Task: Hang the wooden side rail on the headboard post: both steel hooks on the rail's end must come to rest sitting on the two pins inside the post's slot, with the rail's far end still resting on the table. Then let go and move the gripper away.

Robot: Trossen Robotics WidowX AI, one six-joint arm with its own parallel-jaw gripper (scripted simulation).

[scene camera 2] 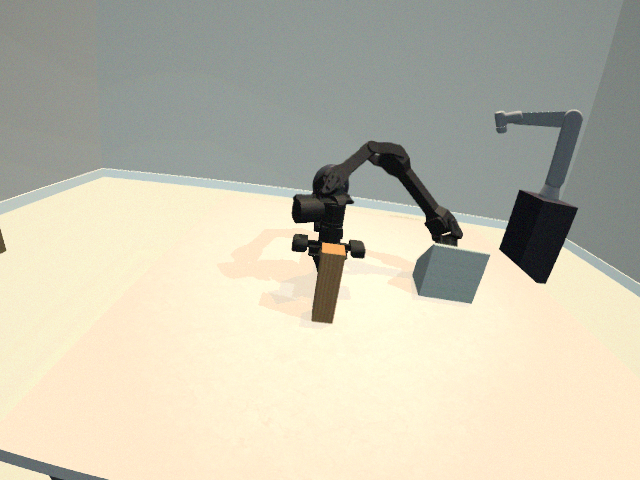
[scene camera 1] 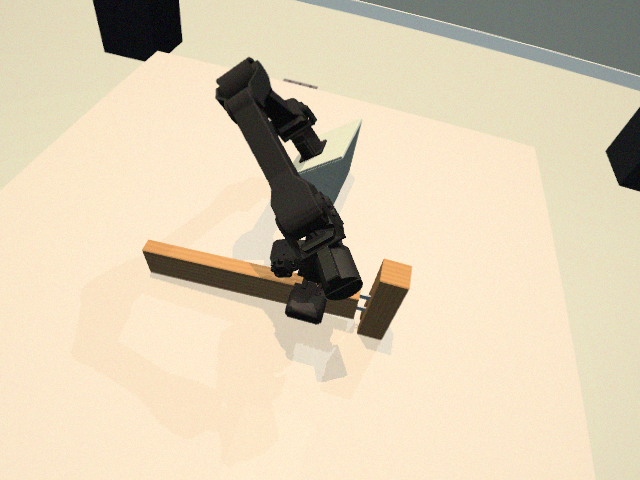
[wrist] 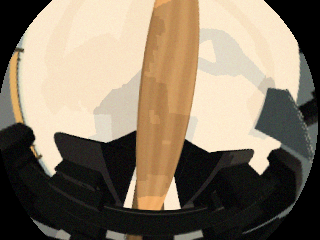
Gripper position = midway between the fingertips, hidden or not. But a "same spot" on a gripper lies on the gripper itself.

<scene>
My gripper shows in scene camera 2 (324,274), in scene camera 1 and in the wrist view. The same spot on my gripper: (scene camera 1: 304,286) is (wrist: 50,199).
</scene>
